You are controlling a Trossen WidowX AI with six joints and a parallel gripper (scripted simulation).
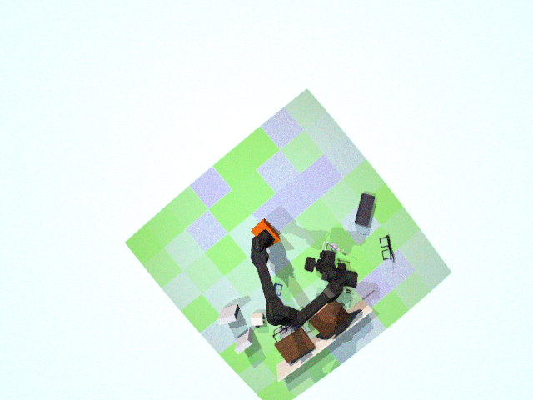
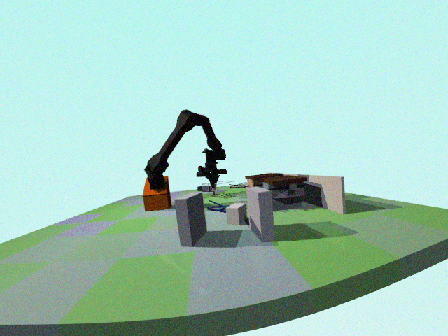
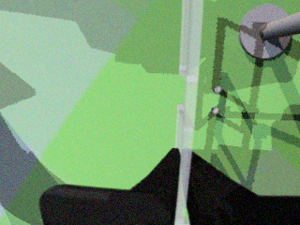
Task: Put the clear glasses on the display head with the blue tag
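Now: the pin stand 100 mm to the left of my gripper tip and 30 mm below it. Round my gripper tip: pale wall 330 mm ahead, 260 mm to the right; then dark box 40 mm behind, 350 mm to the left, 40 mm below; then brown display head 210 mm ahead, 150 mm to the right.
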